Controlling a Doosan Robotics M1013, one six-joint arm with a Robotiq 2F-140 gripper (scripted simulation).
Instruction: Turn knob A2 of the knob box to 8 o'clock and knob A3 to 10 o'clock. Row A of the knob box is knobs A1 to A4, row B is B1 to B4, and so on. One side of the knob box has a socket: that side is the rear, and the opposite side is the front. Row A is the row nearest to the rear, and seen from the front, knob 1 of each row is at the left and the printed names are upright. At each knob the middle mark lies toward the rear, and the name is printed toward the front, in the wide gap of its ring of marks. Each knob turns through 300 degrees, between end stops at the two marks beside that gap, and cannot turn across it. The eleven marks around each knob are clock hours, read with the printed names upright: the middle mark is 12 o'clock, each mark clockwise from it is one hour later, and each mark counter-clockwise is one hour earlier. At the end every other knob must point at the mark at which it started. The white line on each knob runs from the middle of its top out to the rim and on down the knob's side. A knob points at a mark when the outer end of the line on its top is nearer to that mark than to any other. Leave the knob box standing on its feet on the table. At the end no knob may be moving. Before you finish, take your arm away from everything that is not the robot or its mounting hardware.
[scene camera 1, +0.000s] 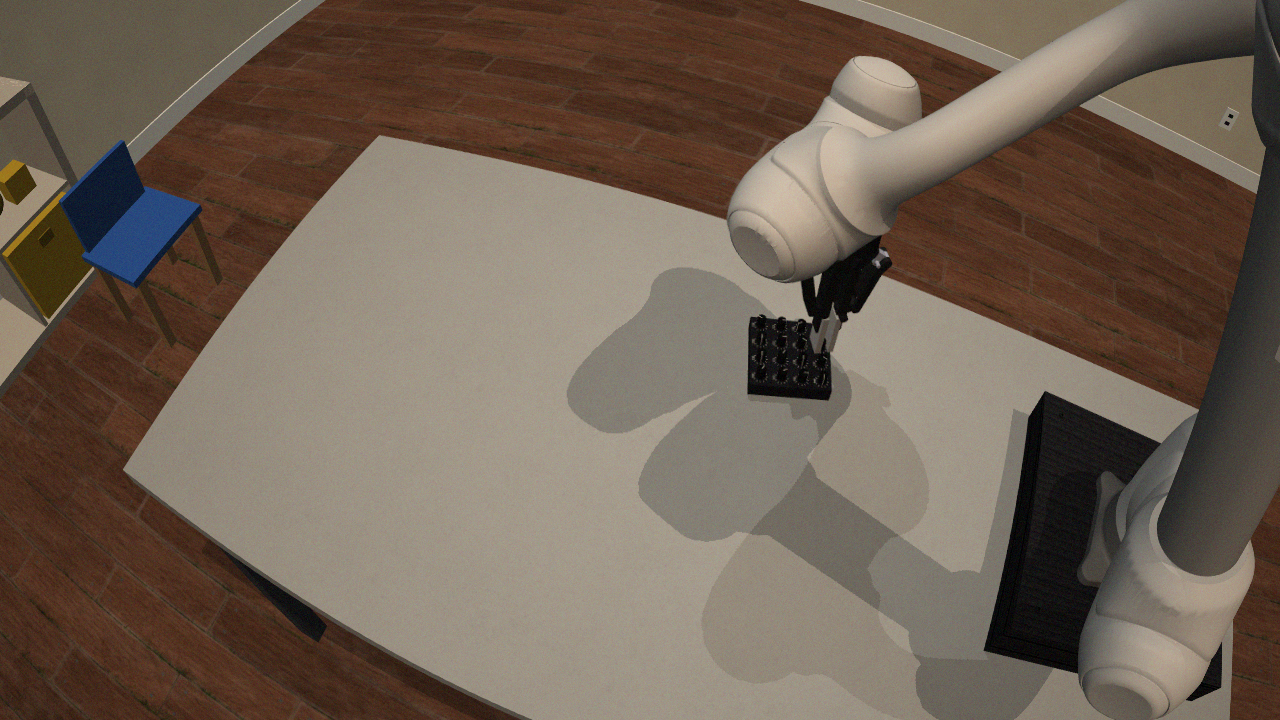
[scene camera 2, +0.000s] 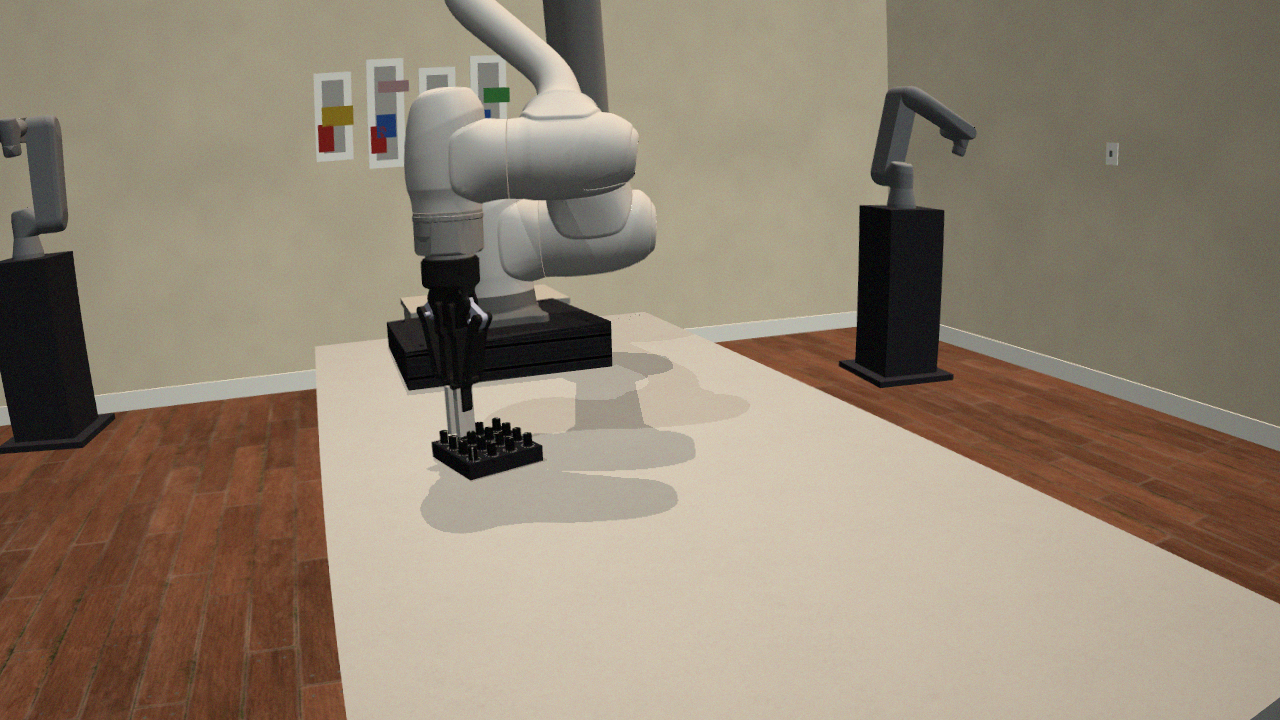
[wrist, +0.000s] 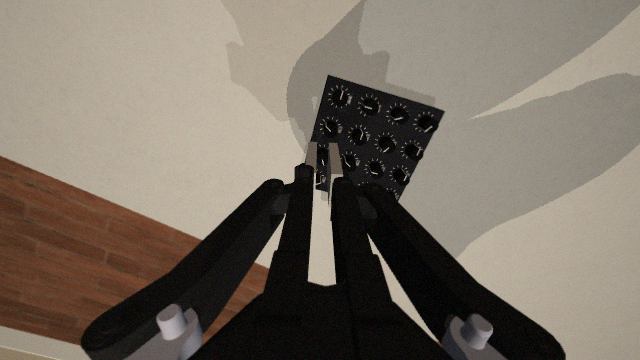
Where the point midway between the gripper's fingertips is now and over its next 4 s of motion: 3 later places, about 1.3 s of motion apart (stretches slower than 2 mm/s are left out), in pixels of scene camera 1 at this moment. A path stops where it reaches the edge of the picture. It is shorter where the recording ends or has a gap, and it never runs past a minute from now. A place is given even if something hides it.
My gripper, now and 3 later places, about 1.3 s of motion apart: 821, 344; 826, 326; 830, 331; 826, 346
